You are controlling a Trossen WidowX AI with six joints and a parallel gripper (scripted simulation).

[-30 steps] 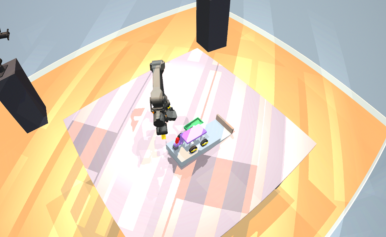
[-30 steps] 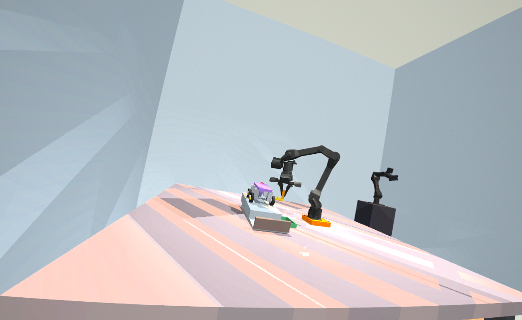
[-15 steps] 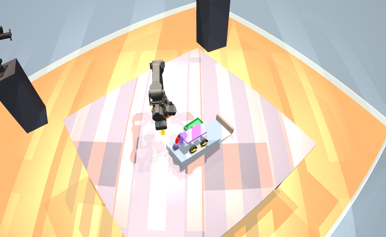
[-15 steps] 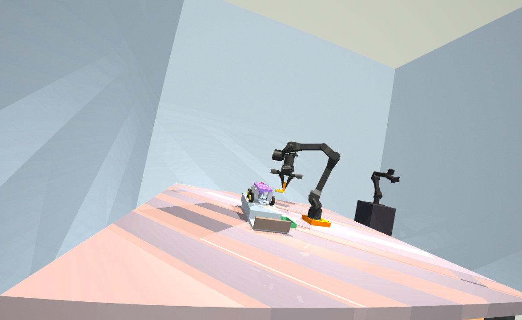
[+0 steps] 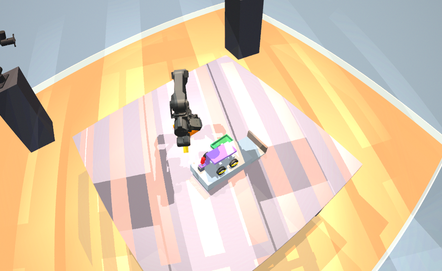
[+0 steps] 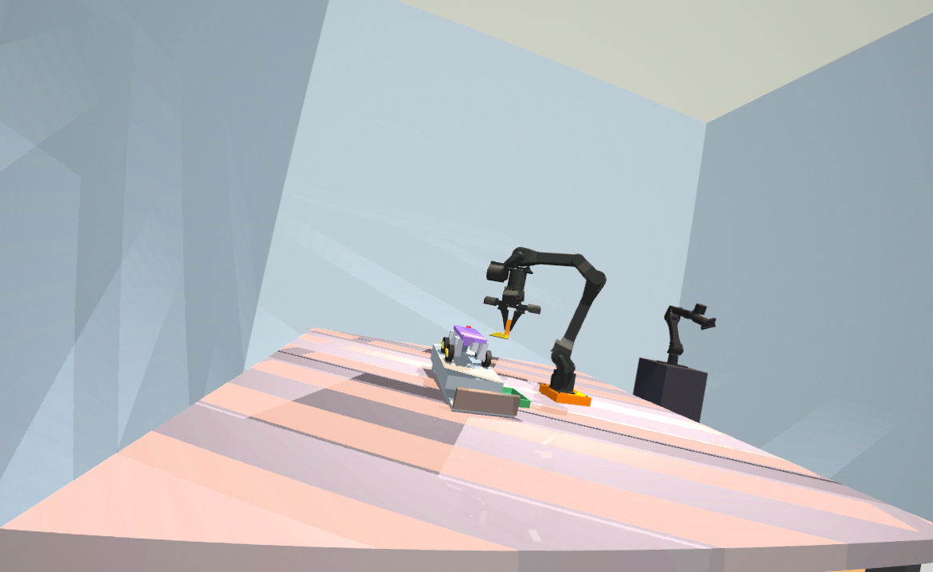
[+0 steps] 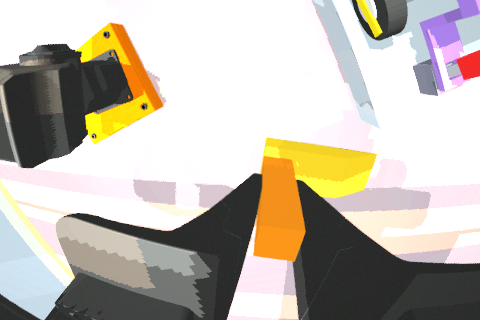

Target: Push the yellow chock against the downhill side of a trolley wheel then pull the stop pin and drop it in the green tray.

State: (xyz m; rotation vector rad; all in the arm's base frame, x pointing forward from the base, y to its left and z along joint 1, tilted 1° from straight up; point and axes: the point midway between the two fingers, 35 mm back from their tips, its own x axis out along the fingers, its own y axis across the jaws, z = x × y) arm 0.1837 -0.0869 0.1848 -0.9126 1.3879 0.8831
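Right now the yellow chock is 2 cm ahead of my gripper tip, 1 cm to the right of it and 1 cm below it. From my gripper tip the other things lie so: green tray (21 cm to the left, 18 cm below, 1 cm ahead); then stop pin (14 cm ahead, 5 cm below, 2 cm to the left); then purple-decked trolley (14 cm ahead, 12 cm to the left, 6 cm below).
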